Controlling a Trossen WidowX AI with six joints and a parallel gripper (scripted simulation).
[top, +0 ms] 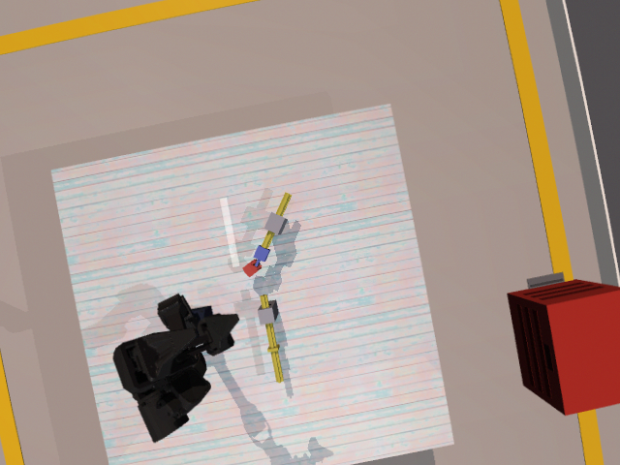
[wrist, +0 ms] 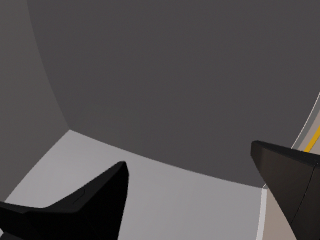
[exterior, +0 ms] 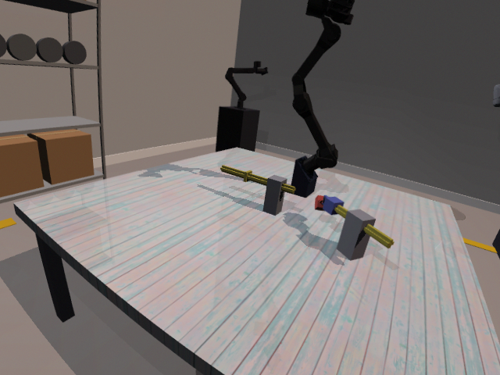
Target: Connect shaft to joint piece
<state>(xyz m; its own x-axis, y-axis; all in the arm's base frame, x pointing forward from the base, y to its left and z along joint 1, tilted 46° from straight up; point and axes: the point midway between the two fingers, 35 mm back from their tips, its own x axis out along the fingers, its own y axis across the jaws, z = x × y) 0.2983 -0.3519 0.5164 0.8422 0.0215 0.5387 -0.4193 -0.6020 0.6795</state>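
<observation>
My gripper tip is now 67 cm above the red joint piece, 7 cm past it and 2 cm to the right of it.
</observation>
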